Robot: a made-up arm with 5 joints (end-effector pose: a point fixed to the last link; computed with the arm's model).
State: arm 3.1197 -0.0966 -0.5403 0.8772 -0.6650
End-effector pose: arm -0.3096 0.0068 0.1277 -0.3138 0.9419 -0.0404 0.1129
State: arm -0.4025 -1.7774 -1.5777 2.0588 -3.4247
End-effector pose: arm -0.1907 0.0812 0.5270 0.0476 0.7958 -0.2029 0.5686
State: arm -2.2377 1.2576 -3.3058 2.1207 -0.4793
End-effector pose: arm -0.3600 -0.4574 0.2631 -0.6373 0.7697 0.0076 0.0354
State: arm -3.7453 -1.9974 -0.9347 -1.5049 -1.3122
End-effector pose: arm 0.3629 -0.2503 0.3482 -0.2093 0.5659 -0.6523 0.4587
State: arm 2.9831 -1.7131 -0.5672 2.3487 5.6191
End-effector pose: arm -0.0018 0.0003 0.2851 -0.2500 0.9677 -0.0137 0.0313
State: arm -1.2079 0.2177 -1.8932 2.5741 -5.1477
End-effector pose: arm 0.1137 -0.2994 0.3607 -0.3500 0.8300 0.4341 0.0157
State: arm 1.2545 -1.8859 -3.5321 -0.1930 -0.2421
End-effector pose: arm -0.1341 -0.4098 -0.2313 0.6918 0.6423 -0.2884 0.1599
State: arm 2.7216 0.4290 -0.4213 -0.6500 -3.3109
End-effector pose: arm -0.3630 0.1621 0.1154 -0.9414 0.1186 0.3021 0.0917
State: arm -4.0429 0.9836 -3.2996 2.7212 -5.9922
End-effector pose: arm -0.2803 0.3541 0.3567 0.5500 0.8106 -0.0605 0.1919
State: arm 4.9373 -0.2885 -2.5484 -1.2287 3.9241
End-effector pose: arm -0.0436 0.1905 0.7473 -0.3898 -0.2163 -0.2488 0.8599
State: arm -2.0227 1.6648 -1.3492 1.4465 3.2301
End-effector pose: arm -0.0275 -0.0566 -0.2214 -0.5537 -0.3135 -0.6351 0.4379
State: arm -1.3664 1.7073 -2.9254 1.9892 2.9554
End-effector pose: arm 0.1025 -0.4947 -0.0988 -0.5156 -0.7699 -0.2635 0.2683
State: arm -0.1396 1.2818 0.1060 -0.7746 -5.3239
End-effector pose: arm 0.0266 -0.0037 -0.0587 0.8130 -0.4979 -0.2768 0.1203
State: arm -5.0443 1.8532 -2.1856 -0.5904 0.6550
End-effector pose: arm 0.1870 0.5426 -0.1379 -0.8575 -0.2577 -0.2601 0.3613
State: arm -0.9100 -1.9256 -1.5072 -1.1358 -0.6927
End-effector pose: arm -0.3462 0.4454 0.3095 -0.6506 0.0710 0.5260 0.5431
